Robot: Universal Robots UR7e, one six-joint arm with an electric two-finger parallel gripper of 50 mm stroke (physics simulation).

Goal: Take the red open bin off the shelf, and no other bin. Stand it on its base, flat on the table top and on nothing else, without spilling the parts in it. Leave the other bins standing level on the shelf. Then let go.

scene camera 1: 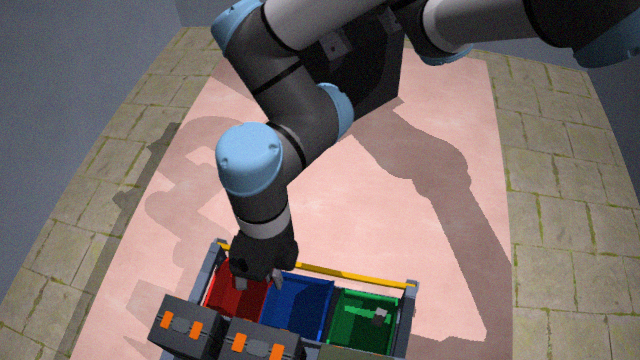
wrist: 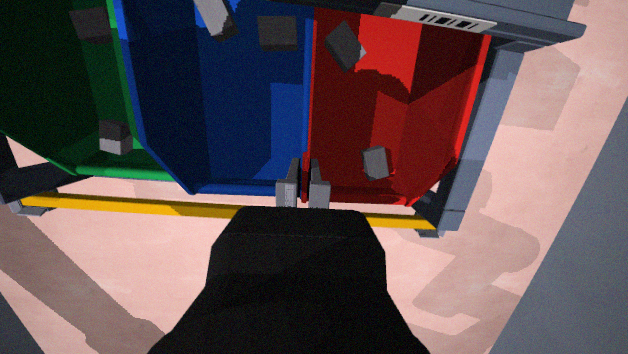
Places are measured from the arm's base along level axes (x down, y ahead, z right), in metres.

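Pixels of known places: gripper, fingertip midpoint: (scene camera 1: 276, 283) (wrist: 304, 170).
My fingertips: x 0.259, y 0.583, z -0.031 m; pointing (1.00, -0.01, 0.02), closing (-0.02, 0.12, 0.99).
For each thing: its top centre in the pictures, then the offset to it from my fingertips. Level surfaces: height alone.
- red open bin, middle of its top: (wrist: 393, 104) (scene camera 1: 235, 296) dz +0.042, dx -0.043, dy +0.061 m
- blue bin, middle of its top: (wrist: 219, 86) (scene camera 1: 292, 312) dz -0.057, dx -0.042, dy +0.052 m
- green bin, middle of its top: (wrist: 43, 70) (scene camera 1: 361, 331) dz -0.172, dx -0.026, dy +0.044 m
- yellow bar, middle of its top: (wrist: 239, 215) (scene camera 1: 311, 267) dz -0.051, dx -0.010, dy -0.048 m
- pink table top, its level: dx +0.055 m
The red open bin (scene camera 1: 227, 297) (wrist: 440, 115) is at one end of the shelf (scene camera 1: 406, 320) (wrist: 492, 115), with two grey parts visible inside in the wrist view. My gripper (scene camera 1: 259, 281) (wrist: 304, 170) is shut on the red bin's side wall where it meets the blue bin (scene camera 1: 300, 305) (wrist: 235, 115). The blue bin's near wall seems pinched with it, one finger lying on each bin's inner side. Both bins look slightly raised within the shelf, still side by side. Whether they are level is unclear. The green bin (scene camera 1: 362, 330) (wrist: 45, 90) sits on the shelf beyond the blue one.
A yellow bar (scene camera 1: 350, 275) (wrist: 125, 204) runs along the shelf's front, over the pink table top (scene camera 1: 350, 215) (wrist: 250, 325). Dark cases (scene camera 1: 187, 325) (scene camera 1: 260, 340) with orange latches stand above the bins' rear. Grey posts flank the bins.
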